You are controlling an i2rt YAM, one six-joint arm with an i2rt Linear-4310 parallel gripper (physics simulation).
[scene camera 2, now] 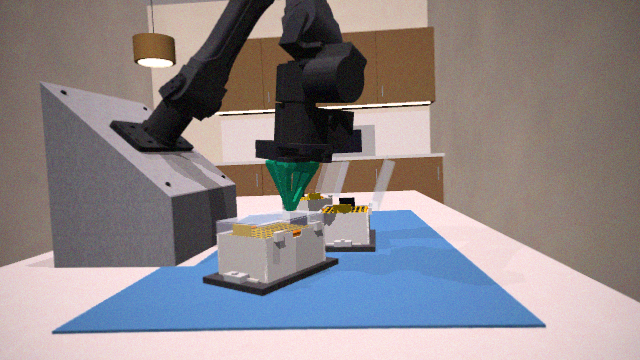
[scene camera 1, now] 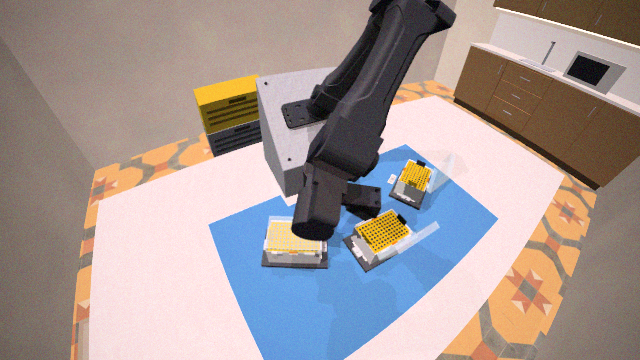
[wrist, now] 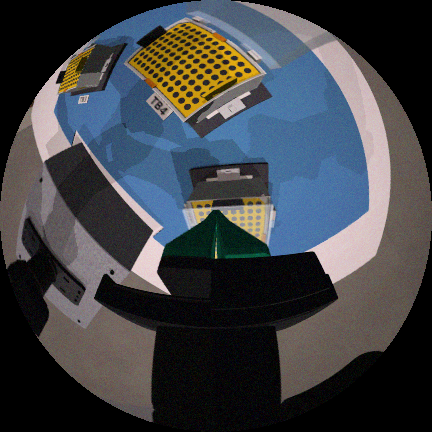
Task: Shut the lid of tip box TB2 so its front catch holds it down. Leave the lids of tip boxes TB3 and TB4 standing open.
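Seen in the pictures: gripper, fingertip midpoint: [scene camera 2: 290, 210] [wrist: 215, 215]; arm's base, link origin: [scene camera 2: 155, 139] [scene camera 1: 316, 109] [wrist: 47, 263].
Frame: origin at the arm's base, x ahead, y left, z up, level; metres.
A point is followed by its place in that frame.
Tip box TB2 [scene camera 1: 292, 258] @(x 0.300, y -0.221, z -0.167 m) [scene camera 2: 245, 257] @(x 0.243, y -0.254, z -0.164 m) [wrist: 227, 191] @(x 0.294, y -0.145, z -0.153 m) is the nearest box in scene camera 2, with its clear lid [scene camera 2: 231, 224] @(x 0.223, y -0.243, z -0.125 m) lying over the yellow rack. Whether the front catch, by the orange tab [scene camera 2: 296, 233] @(x 0.300, y -0.219, z -0.143 m), holds the lid cannot be told. My gripper [scene camera 2: 290, 208] @(x 0.280, y -0.148, z -0.122 m) [wrist: 215, 215] @(x 0.280, y -0.148, z -0.122 m) is shut and empty, its green tips pointing down at the top of this lid, seemingly touching or just above it. The arm hides the fingers in scene camera 1. TB4 [scene camera 1: 382, 231] @(x 0.350, y -0.008, z -0.143 m) [scene camera 2: 347, 230] [wrist: 195, 65] @(x 0.351, y -0.022, z -0.143 m) and TB3 [scene camera 1: 414, 176] @(x 0.248, y 0.213, z -0.144 m) [wrist: 97, 67] have their lids standing open.
TB4's raised lid [scene camera 1: 417, 237] @(x 0.432, y -0.011, z -0.056 m) [scene camera 2: 383, 185] @(x 0.418, y -0.065, z -0.096 m) and TB3's raised lid [scene camera 1: 442, 174] @(x 0.311, y 0.254, z -0.100 m) [scene camera 2: 334, 177] @(x 0.313, y 0.253, z -0.095 m) stand beside their boxes. The boxes are on a blue mat [scene camera 1: 300, 310] @(x 0.406, y -0.256, z -0.199 m) [scene camera 2: 425, 300] @(x 0.449, y -0.304, z -0.200 m). The grey arm pedestal [scene camera 1: 277, 145] @(x 0.049, y -0.142, z -0.049 m) [scene camera 2: 110, 200] @(x 0.001, y -0.146, z -0.099 m) [wrist: 100, 240] @(x 0.102, y -0.078, z -0.104 m) rises behind TB2 in scene camera 1.
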